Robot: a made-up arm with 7 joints.
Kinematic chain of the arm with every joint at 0, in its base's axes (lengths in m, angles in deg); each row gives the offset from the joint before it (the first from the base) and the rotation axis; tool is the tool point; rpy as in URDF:
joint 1: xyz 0 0 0.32 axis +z
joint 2: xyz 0 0 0 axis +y
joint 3: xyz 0 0 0.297 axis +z
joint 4: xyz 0.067 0 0 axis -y
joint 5: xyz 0.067 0 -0.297 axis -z
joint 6: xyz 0 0 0 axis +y
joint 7: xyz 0.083 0 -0.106 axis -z
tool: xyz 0 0 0 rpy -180 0 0
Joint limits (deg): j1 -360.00..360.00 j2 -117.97..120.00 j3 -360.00..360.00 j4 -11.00..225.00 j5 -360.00..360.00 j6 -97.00..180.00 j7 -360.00..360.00
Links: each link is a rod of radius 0.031 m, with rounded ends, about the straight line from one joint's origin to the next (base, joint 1, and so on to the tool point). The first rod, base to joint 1, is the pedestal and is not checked.
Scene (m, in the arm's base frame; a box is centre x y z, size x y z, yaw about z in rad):
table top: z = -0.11
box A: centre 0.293 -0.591 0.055 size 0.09 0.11 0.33 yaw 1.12
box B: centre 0.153 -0.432 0 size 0.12 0.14 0.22 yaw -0.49
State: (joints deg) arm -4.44 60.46 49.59 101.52 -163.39 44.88 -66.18
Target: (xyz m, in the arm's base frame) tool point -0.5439 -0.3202 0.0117
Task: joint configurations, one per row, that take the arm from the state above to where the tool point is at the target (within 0.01 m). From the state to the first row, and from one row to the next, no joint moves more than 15 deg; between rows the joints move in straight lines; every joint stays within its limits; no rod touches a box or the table.
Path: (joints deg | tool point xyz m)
1: -16.90 57.73 45.07 101.49 -162.77 44.65 -66.18 | 0.6431 0.1511 0.2821
2: -29.36 55.00 40.54 101.47 -162.14 44.43 -66.18 | 0.6603 -0.0226 0.2882
3: -41.81 52.27 36.02 101.44 -161.52 44.20 -66.18 | 0.6310 -0.1959 0.2975
4: -54.27 49.54 31.50 101.41 -160.89 43.97 -66.18 | 0.5563 -0.3563 0.3100
5: -66.73 46.81 26.97 101.38 -160.27 43.75 -66.18 | 0.4409 -0.4916 0.3255
6: -79.19 44.08 22.45 101.36 -159.64 43.52 -66.18 | 0.2929 -0.5910 0.3440
7: -92.81 54.01 11.10 104.83 -159.42 46.10 -66.18 | 0.0497 -0.6656 0.2400
8: -106.44 63.94 -0.26 108.31 -159.20 48.67 -66.18 | -0.1974 -0.6308 0.1465
9: -120.07 73.88 -11.61 111.79 -158.98 51.24 -66.18 | -0.4044 -0.5047 0.0697
10: -133.70 83.81 -22.97 115.27 -158.76 53.82 -66.18 | -0.5439 -0.3202 0.0117

